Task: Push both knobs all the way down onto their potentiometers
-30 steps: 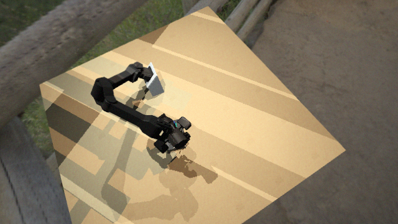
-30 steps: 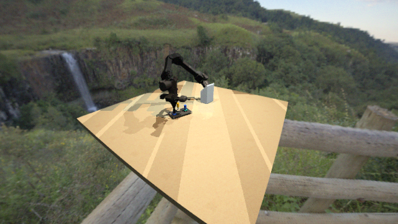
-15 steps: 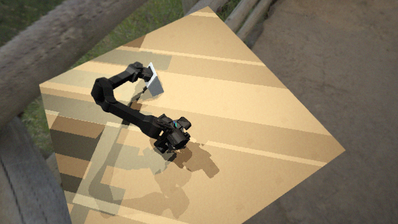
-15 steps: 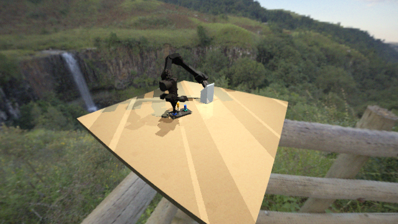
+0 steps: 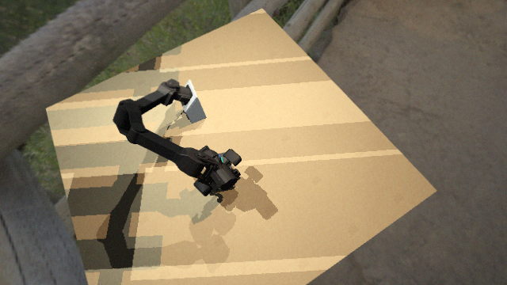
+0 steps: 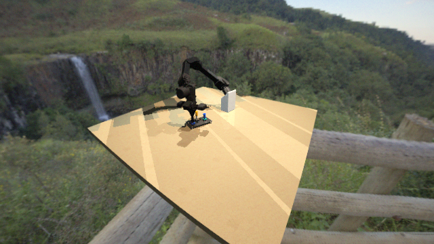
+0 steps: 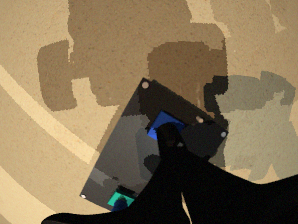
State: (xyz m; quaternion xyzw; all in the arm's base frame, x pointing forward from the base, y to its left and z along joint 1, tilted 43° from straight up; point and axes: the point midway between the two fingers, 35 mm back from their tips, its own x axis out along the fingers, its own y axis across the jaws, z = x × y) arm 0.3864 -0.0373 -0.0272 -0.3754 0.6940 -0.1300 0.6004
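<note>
Right now my gripper tip is 20 mm above the blue potentiometer. Round my gripper tip: blue knob 90 mm behind, 20 mm to the left, 10 mm below; blue-green knob 90 mm behind, 20 mm to the left, 20 mm below.
</note>
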